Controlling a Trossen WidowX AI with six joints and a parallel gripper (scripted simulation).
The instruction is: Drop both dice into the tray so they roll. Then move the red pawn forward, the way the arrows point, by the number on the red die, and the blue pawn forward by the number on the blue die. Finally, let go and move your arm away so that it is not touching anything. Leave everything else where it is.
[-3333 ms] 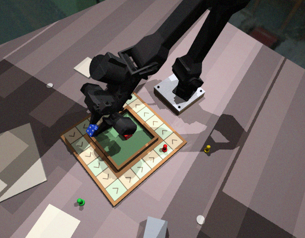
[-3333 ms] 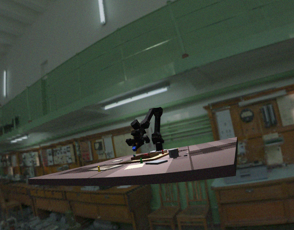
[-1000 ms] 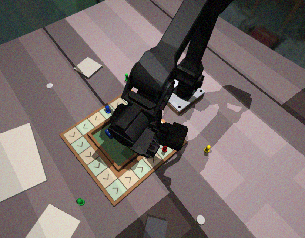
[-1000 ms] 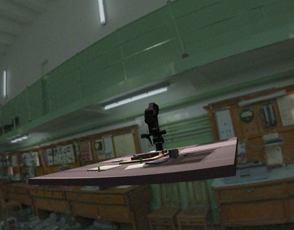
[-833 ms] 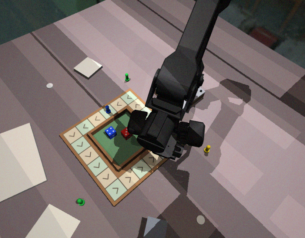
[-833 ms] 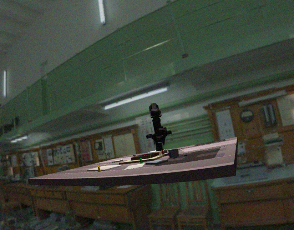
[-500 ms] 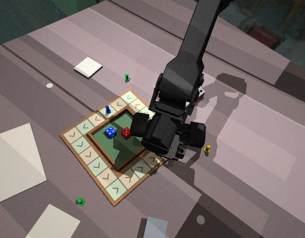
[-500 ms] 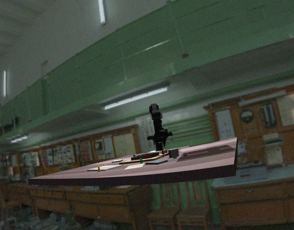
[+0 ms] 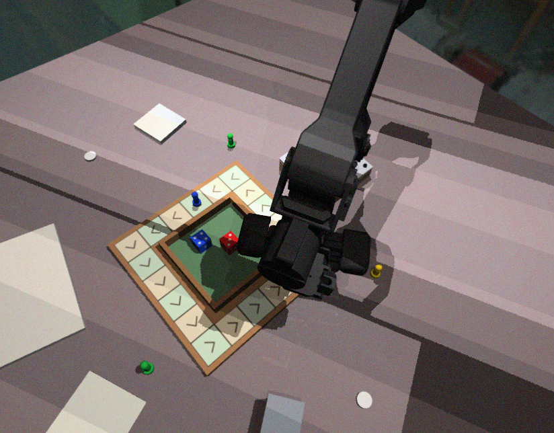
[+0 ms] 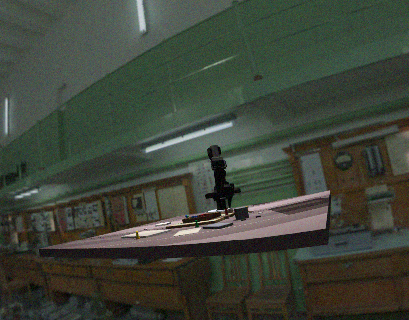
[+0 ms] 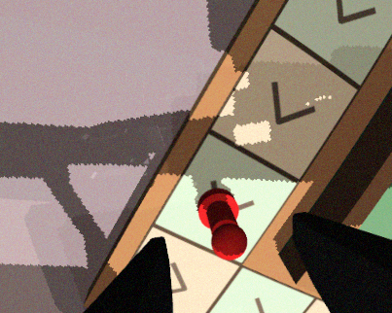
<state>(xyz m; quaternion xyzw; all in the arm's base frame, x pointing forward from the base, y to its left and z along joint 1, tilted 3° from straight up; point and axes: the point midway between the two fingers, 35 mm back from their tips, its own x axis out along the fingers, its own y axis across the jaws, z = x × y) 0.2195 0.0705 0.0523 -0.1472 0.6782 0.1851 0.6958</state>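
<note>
My gripper tip is 2 cm above the red pawn. The rest, counted from my gripper tip: green tray 4 cm ahead, 13 cm to the right, 4 cm below; blue pawn 23 cm to the right, 2 cm below; grey block 19 cm ahead, 11 cm to the left, 2 cm below.
</note>
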